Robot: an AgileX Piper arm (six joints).
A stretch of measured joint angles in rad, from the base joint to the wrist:
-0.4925 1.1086 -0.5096 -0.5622 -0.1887 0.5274
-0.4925 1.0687 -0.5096 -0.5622 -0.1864 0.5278
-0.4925 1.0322 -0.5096 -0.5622 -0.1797 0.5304
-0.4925 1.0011 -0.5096 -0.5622 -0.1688 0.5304
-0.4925 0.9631 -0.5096 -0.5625 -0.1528 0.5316
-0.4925 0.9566 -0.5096 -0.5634 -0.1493 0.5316
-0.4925 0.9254 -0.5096 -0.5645 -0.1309 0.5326
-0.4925 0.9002 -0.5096 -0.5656 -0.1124 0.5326
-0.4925 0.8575 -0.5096 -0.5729 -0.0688 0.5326
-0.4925 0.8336 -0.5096 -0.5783 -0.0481 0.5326
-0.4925 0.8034 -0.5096 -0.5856 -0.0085 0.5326
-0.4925 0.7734 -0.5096 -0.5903 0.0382 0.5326
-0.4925 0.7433 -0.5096 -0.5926 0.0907 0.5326
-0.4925 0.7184 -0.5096 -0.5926 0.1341 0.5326
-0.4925 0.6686 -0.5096 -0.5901 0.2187 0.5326
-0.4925 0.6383 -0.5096 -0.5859 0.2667 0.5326
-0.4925 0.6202 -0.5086 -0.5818 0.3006 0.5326
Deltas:
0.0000 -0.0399 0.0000 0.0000 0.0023 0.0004
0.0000 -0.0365 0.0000 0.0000 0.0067 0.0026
0.0000 -0.0311 0.0000 0.0000 0.0109 0.0000
0.0000 -0.0380 0.0000 -0.0003 0.0160 0.0012
0.0000 -0.0065 0.0000 -0.0009 0.0035 0.0000
0.0000 -0.0312 0.0000 -0.0011 0.0184 0.0010
0.0000 -0.0252 0.0000 -0.0011 0.0185 0.0000
0.0000 -0.0427 0.0000 -0.0073 0.0436 0.0000
0.0000 -0.0239 0.0000 -0.0054 0.0207 0.0000
0.0000 -0.0302 0.0000 -0.0073 0.0396 0.0000
0.0000 -0.0300 0.0000 -0.0047 0.0467 0.0000
0.0000 -0.0301 0.0000 -0.0023 0.0525 0.0000
0.0000 -0.0249 0.0000 0.0000 0.0434 0.0000
0.0000 -0.0498 0.0000 0.0025 0.0846 0.0000
0.0000 -0.0303 0.0000 0.0042 0.0480 0.0000
0.0000 -0.0181 0.0010 0.0041 0.0339 0.0000

